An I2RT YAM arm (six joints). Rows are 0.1 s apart.
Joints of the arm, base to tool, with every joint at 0 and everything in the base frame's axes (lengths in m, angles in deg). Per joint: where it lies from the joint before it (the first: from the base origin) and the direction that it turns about. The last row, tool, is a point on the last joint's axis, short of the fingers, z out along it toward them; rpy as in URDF.
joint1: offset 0 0 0.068 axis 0 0 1
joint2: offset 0.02 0.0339 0.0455 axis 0 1 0
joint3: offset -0.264 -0.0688 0 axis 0 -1 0
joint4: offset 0.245 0.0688 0.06 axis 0 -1 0
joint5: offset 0.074 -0.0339 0.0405 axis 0 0 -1
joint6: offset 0.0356 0 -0.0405 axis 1 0 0
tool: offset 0 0 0 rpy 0 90 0
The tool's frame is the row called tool.
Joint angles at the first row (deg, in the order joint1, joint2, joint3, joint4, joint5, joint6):
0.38 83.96 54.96 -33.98 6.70 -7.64
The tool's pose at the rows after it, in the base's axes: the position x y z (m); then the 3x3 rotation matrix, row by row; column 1 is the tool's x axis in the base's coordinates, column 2 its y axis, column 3 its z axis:
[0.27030, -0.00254, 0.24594], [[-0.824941, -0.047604, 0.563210], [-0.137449, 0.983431, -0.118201], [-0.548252, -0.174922, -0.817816]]
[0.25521, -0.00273, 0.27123], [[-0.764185, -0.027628, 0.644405], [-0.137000, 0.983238, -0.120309], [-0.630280, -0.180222, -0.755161]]
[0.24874, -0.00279, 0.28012], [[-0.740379, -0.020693, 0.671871], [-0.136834, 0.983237, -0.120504], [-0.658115, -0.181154, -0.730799]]
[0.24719, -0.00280, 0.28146], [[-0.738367, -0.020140, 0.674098], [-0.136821, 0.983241, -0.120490], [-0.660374, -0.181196, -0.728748]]
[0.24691, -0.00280, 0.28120], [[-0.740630, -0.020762, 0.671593], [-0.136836, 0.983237, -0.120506], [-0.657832, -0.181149, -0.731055]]
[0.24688, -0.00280, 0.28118], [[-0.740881, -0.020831, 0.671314], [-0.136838, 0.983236, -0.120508], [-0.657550, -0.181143, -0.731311]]
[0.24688, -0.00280, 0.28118], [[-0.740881, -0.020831, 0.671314], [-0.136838, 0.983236, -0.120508], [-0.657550, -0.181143, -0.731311]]
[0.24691, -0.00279, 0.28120], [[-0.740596, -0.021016, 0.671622], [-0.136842, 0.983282, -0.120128], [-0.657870, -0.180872, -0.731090]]
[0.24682, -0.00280, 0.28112], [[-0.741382, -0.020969, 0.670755], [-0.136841, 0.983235, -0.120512], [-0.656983, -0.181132, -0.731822]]
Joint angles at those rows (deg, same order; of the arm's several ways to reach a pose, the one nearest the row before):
0.38 76.51 54.96 -33.93 7.00 -7.64
0.38 70.57 54.98 -33.98 7.16 -7.64
0.38 68.34 54.98 -34.09 7.18 -7.64
0.38 67.92 54.98 -34.33 7.18 -7.64
0.38 67.92 54.98 -34.52 7.18 -7.64
0.38 67.92 54.98 -34.55 7.18 -7.64
0.38 67.92 54.98 -34.55 7.18 -7.64
0.38 67.92 54.98 -34.52 7.16 -7.64
0.38 67.92 54.98 -34.59 7.18 -7.64

